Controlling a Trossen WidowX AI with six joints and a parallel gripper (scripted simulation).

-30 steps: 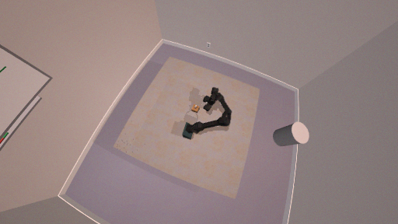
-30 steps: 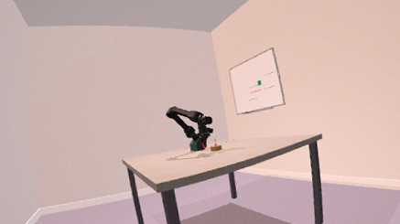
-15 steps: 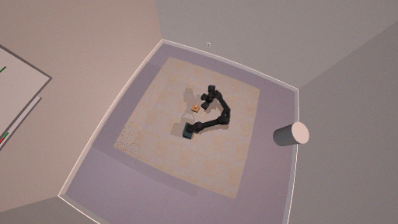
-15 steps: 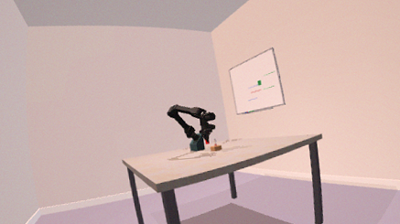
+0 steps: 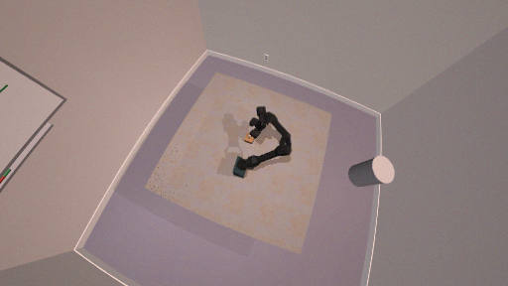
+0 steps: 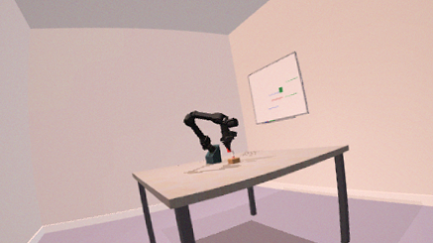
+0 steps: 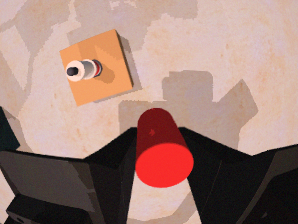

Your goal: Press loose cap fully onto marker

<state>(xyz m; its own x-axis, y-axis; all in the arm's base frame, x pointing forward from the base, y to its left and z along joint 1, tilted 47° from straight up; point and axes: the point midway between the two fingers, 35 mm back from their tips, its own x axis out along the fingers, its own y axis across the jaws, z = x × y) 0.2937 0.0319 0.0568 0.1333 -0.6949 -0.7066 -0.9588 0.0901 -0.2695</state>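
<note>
Right now my gripper tip is 50 mm past the holder block, 50 mm to the right of it and 90 mm above it. Also, from my gripper tip: red cap 10 mm above.
</note>
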